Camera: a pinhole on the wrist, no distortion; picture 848 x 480 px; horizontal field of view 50.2 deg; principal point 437.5 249.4 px. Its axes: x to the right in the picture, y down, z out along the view. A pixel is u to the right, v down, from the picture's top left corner.
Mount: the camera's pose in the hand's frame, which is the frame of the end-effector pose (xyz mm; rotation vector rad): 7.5 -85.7 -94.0 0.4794 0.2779 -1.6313
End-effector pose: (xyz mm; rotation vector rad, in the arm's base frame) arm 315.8 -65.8 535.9 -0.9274 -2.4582 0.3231
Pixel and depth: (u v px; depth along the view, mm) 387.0 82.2 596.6
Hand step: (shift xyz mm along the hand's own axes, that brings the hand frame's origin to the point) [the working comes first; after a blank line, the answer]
In the camera's frame: -33.3 -110.2 596.6

-185.1 -311.9 436.0
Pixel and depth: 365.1 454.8 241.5
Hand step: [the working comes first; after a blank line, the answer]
In the camera's frame: -19.3 54.8 241.5

28.1 -184.2 133.1
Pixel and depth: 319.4 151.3 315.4
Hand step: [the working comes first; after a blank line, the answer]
In the camera's frame: -41.2 -34.2 315.4

-69.1 -187.4 199.5
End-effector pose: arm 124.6 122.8 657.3 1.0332 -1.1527 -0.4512
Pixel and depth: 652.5 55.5 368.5
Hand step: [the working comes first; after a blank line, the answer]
In the camera's frame: 87.5 -78.9 368.5

-129.0 -319.7 182.3
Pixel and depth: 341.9 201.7 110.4
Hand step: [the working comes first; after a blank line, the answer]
In the camera's frame: -11.7 -5.8 110.4

-13.4 -124.5 8.1
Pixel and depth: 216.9 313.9 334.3
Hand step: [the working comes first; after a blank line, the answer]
In the camera's frame: -81.5 23.8 334.3

-12.0 -167.3 240.6
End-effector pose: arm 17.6 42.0 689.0 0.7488 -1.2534 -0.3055
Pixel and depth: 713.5 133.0 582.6
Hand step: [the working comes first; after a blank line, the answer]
In the camera's frame: 177.6 -74.9 582.6

-161.4 -496.4 329.6
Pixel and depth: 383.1 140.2 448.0
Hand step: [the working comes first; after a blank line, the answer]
In the camera's frame: -26.9 -54.0 448.0

-108.7 -257.3 307.7
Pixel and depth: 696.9 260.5 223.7
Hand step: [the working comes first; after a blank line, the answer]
In the camera's frame: 64.1 2.7 223.7

-26.0 -243.6 73.7
